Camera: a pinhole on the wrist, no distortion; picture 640 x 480 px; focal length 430.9 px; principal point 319.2 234.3 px. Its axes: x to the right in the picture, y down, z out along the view. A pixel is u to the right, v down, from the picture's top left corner.
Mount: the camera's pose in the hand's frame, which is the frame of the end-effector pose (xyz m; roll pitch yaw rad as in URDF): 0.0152 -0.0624 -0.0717 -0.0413 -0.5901 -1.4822
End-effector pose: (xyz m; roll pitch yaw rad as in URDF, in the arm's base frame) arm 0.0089 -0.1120 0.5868 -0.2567 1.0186 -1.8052
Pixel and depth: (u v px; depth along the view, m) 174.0 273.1 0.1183
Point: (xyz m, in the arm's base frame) 0.0433 -0.1271 0.5652
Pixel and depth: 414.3 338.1 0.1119
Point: -0.0130 -0.1629 0.5699
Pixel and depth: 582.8 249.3 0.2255
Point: -0.0341 -0.2924 0.6642
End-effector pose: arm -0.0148 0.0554 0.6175 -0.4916 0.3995 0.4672
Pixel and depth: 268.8 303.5 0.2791
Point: -0.0253 0.2459 0.6564
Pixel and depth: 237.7 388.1 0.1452
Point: 0.0155 0.1316 0.5991
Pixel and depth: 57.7 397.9 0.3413
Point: -0.0748 0.3776 0.5092
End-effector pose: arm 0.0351 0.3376 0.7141 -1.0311 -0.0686 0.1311
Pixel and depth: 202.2 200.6 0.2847
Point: 0.0009 0.5213 0.6399
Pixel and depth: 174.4 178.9 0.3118
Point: -0.0204 0.5443 0.6111
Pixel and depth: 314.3 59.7 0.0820
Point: 0.0172 0.3233 0.7268
